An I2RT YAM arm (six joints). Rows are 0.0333 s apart.
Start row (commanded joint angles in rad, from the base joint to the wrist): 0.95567 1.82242 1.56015 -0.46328 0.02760 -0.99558
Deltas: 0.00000 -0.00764 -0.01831 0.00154 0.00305 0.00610; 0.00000 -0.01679 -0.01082 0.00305 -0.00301 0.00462; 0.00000 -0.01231 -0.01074 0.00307 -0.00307 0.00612; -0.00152 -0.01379 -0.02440 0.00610 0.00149 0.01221; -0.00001 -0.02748 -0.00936 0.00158 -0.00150 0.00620; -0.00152 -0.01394 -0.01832 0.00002 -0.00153 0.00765; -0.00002 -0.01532 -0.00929 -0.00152 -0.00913 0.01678; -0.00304 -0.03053 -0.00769 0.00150 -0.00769 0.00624; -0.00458 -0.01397 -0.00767 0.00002 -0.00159 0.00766; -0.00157 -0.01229 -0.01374 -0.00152 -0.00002 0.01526; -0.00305 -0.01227 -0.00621 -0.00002 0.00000 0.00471; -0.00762 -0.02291 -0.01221 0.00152 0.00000 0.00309
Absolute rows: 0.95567 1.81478 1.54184 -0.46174 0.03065 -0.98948; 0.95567 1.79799 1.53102 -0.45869 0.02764 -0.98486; 0.95567 1.78568 1.52028 -0.45562 0.02457 -0.97874; 0.95415 1.77189 1.49588 -0.44952 0.02606 -0.96653; 0.95414 1.74441 1.48652 -0.44794 0.02456 -0.96033; 0.95262 1.73047 1.46820 -0.44792 0.02303 -0.95268; 0.95260 1.71515 1.45891 -0.44944 0.01390 -0.93590; 0.94956 1.68462 1.45122 -0.44794 0.00621 -0.92966; 0.94498 1.67065 1.44355 -0.44792 0.00462 -0.92200; 0.94341 1.65836 1.42981 -0.44944 0.00460 -0.90674; 0.94036 1.64609 1.42360 -0.44946 0.00460 -0.90203; 0.93274 1.62318 1.41139 -0.44794 0.00460 -0.89894
